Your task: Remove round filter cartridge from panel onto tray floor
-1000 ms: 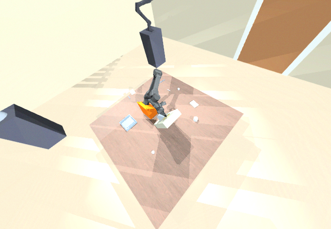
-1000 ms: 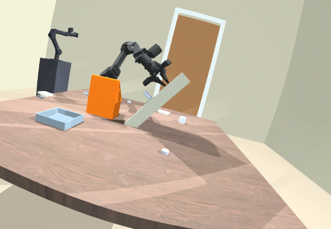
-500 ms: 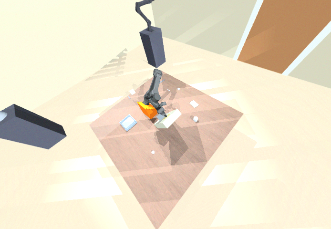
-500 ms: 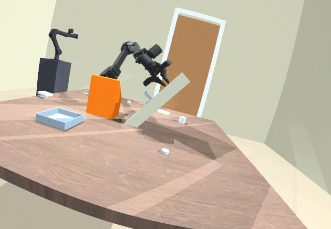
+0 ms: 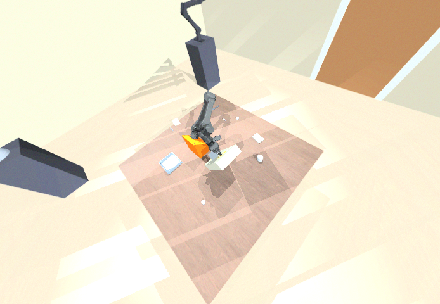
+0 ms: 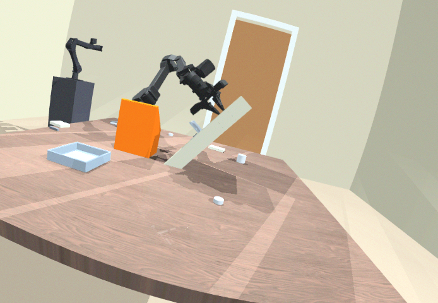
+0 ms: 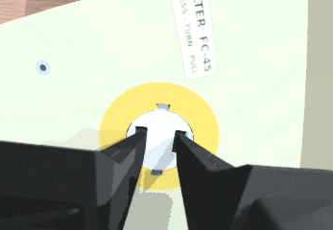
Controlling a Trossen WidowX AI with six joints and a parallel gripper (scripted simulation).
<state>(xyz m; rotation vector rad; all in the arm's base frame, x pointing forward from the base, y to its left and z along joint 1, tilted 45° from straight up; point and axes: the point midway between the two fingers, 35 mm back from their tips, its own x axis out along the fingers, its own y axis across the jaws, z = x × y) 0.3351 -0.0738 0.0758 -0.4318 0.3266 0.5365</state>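
My gripper tip is now 10 mm short of the round white filter cartridge and 10 mm above it. The rest, counted from my gripper tip: cream service panel (40 mm behind, 80 mm below); light blue tray (420 mm behind, 280 mm to the right, 230 mm below).
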